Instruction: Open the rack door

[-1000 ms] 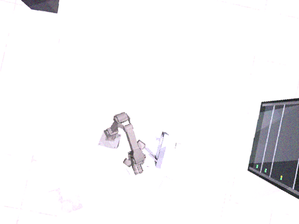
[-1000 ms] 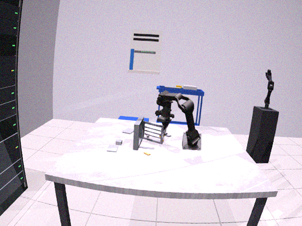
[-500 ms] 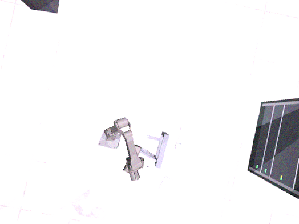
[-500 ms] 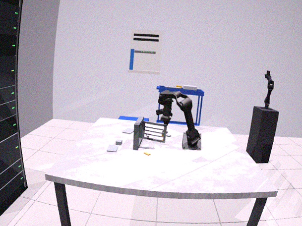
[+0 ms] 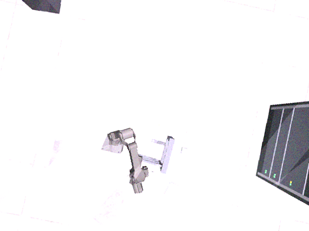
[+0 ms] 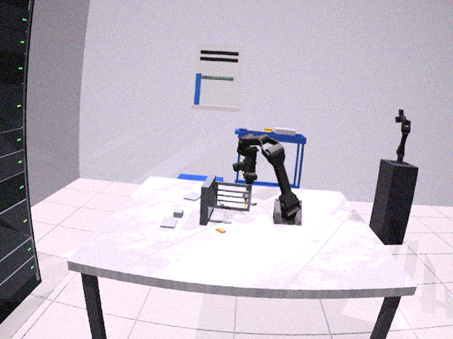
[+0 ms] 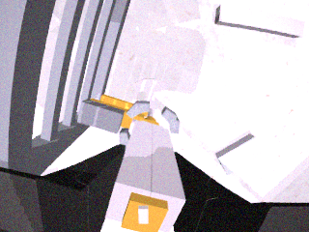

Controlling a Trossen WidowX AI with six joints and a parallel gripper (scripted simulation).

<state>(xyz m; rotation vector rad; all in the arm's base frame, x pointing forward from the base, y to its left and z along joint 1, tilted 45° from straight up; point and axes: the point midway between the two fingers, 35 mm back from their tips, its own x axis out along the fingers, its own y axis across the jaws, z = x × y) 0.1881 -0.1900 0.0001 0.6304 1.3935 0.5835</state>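
The orange handle lies 20 mm below my gripper tip and 10 mm ahead of it. Also, from my gripper tip: orange piece: 290 mm to the left, 130 mm ahead, 120 mm below.
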